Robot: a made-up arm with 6 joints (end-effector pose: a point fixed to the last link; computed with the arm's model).
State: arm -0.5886 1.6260 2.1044 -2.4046 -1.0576 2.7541
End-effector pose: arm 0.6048 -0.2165 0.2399 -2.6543 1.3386 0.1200
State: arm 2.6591 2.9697 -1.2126 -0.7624 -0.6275 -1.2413
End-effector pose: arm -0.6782 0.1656 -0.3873 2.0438 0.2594 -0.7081
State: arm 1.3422 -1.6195 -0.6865 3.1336 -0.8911 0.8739
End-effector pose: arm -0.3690 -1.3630 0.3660 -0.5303 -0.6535 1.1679
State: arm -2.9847 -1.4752 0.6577 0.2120 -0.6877 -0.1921
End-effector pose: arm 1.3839 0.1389 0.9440 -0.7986 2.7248 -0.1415
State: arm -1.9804 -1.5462 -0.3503 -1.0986 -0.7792 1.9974
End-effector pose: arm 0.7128 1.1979 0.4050 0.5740 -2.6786 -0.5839
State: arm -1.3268 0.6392 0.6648 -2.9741 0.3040 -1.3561
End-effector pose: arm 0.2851 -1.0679 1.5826 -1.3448 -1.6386 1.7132
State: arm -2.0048 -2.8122 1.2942 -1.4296 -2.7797 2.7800
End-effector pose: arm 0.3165 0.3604 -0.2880 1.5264 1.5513 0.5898
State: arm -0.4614 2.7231 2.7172 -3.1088 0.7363 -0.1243
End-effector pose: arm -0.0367 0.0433 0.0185 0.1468 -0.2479 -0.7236
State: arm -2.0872 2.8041 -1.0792 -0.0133 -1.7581 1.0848
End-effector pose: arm -0.2639 -0.6101 -0.1780 -1.4013 0.6229 1.5130
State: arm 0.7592 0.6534 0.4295 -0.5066 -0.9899 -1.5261
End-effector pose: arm 0.5901 0.7487 1.6756 -1.8114 0.8158 1.2451
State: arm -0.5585 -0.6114 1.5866 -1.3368 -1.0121 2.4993
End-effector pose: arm -0.0351 0.2361 1.6776 0.0674 0.6400 -2.5644
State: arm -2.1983 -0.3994 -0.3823 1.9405 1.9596 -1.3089
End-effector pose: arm 0.5905 0.3636 1.6235 0.9976 2.5458 1.2856
